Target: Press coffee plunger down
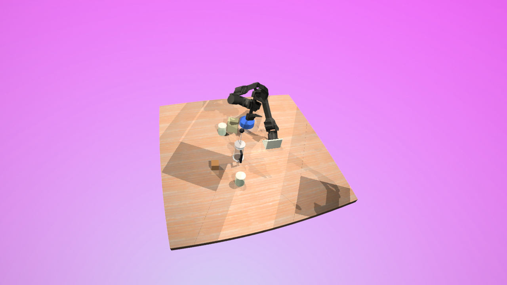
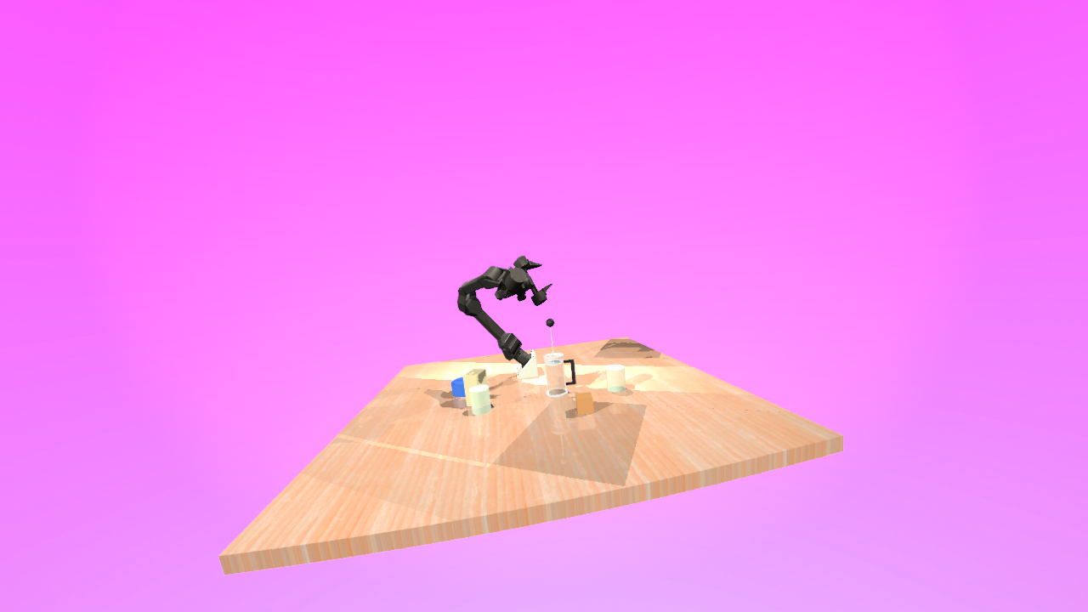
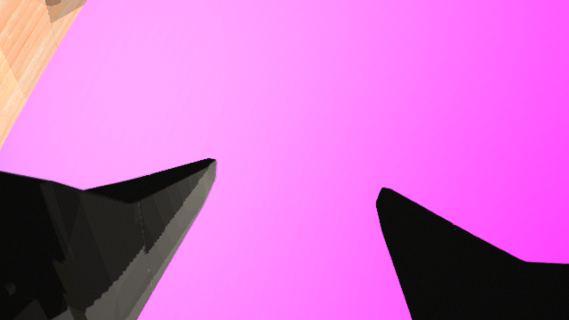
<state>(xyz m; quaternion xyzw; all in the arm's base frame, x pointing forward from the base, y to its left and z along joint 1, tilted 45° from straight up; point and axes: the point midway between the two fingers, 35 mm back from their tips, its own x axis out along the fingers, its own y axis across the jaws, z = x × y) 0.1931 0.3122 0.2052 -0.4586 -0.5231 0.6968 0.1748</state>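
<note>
Right now the coffee press is 30 cm below my gripper tip and 11 cm ahead of it. Round my gripper tip: orange cube (40 cm below, 29 cm ahead, 4 cm to the left); cream box (37 cm below, 31 cm to the right, 9 cm ahead).
</note>
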